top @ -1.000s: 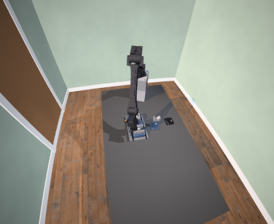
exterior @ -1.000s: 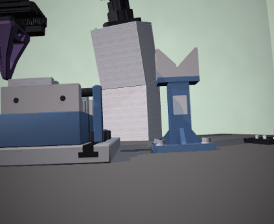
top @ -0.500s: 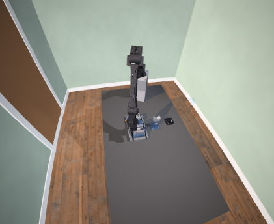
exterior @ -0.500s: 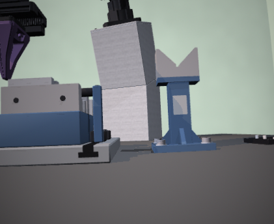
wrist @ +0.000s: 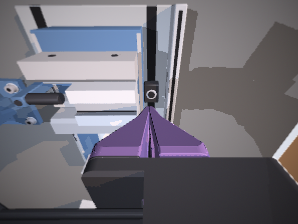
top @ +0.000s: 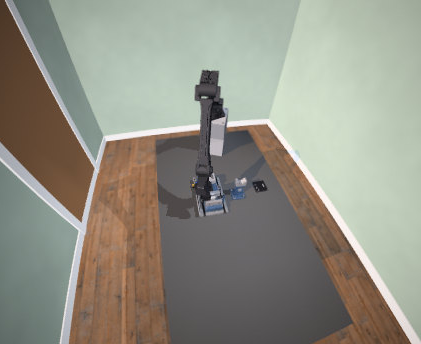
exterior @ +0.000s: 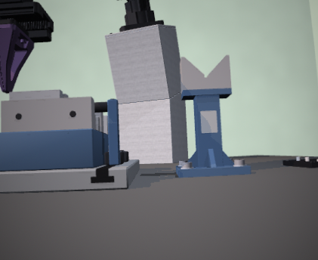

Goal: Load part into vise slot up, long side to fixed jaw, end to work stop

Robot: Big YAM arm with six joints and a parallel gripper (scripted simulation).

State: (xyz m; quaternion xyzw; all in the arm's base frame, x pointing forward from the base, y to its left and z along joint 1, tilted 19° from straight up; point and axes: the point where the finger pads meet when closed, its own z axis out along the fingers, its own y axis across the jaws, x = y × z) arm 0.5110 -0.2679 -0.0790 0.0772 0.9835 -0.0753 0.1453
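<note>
The part lies 40 mm to the left of my hand, 20 mm below it and 10 mm ahead of it. From my hand the other things lie so: dark work stop rod: 110 mm to the left, 30 mm below, 20 mm ahead; moving jaw: 70 mm to the left, 40 mm below, 20 mm behind; fixed jaw: 60 mm to the left, 40 mm below, 40 mm ahead.
</note>
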